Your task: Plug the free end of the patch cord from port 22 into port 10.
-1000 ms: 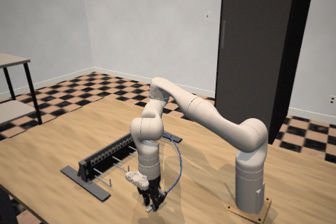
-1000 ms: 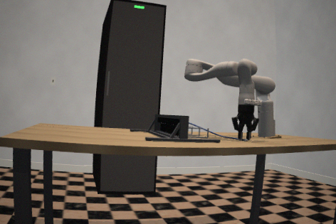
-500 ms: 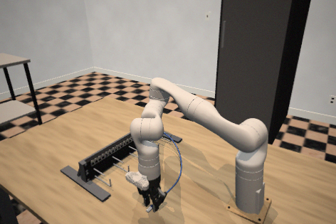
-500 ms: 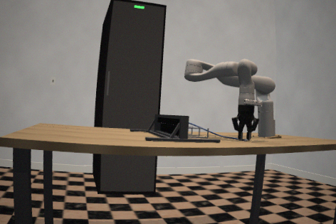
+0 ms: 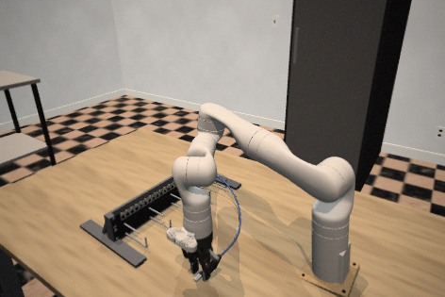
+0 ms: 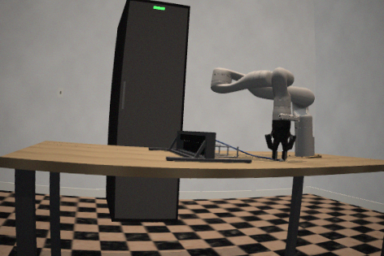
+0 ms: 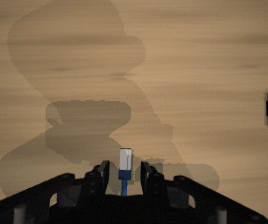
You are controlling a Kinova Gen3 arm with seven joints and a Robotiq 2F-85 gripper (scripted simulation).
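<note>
Now: the plug 10 mm to the left of my hand and 10 mm below it.
</note>
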